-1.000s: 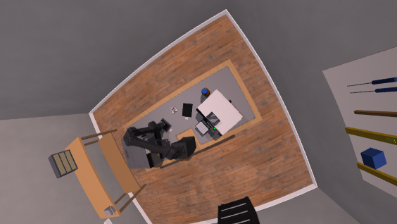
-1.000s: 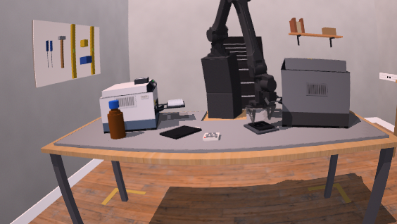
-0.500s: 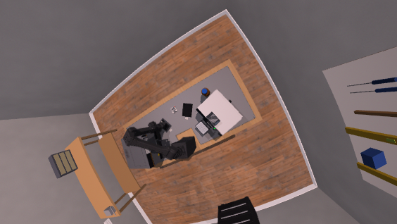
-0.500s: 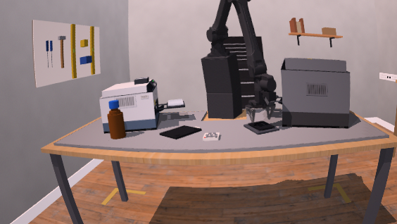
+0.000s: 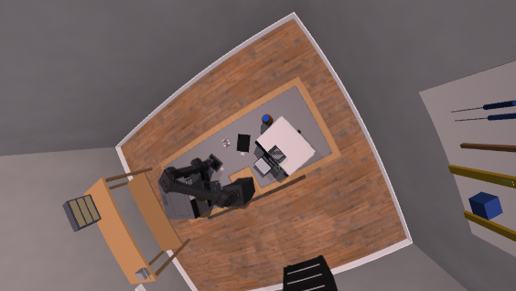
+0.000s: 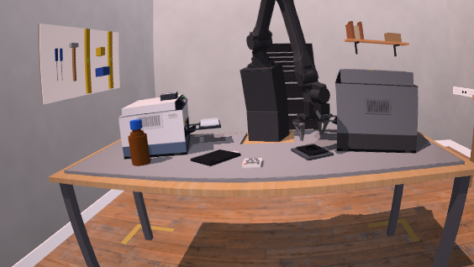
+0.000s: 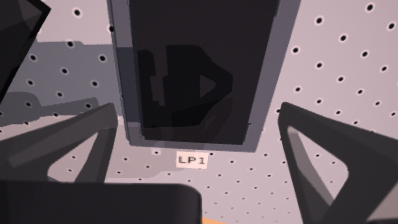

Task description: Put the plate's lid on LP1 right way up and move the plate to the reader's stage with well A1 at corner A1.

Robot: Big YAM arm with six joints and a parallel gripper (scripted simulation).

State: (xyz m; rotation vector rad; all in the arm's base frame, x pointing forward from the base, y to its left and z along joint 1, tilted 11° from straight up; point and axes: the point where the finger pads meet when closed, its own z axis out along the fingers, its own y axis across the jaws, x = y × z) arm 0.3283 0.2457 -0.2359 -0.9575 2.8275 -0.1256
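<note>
The lid lies 50 mm below my hand. Also, from my hand: LP1 pad 60 mm below; flat black pad 90 mm ahead, 370 mm to the right, 60 mm below; LP1 label 90 mm behind, 60 mm to the right, 70 mm below.
</note>
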